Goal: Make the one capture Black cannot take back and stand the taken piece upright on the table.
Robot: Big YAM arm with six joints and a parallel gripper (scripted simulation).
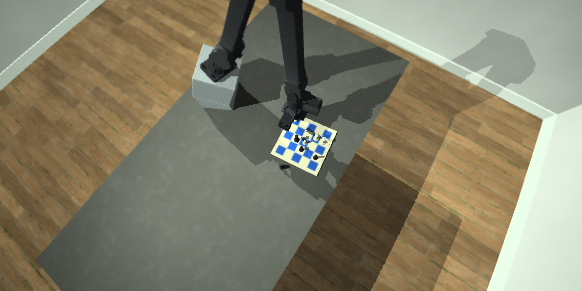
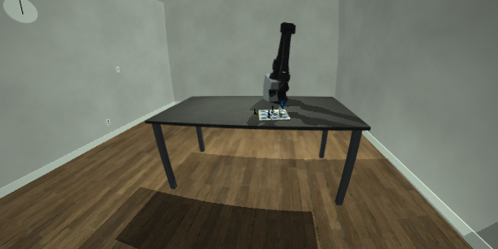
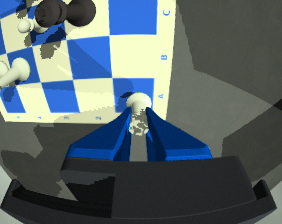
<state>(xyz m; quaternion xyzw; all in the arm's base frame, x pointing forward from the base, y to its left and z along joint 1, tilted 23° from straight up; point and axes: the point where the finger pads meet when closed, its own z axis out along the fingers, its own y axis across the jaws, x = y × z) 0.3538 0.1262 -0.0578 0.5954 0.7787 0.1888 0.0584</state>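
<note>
Right now my hand is 10 cm short of the cream chessboard, 5 cm to the left of it and 3 cm above it. Also, from my hand: black piece 10 cm ahead, 20 cm to the right, 2 cm below; then white piece right at my hand.
</note>
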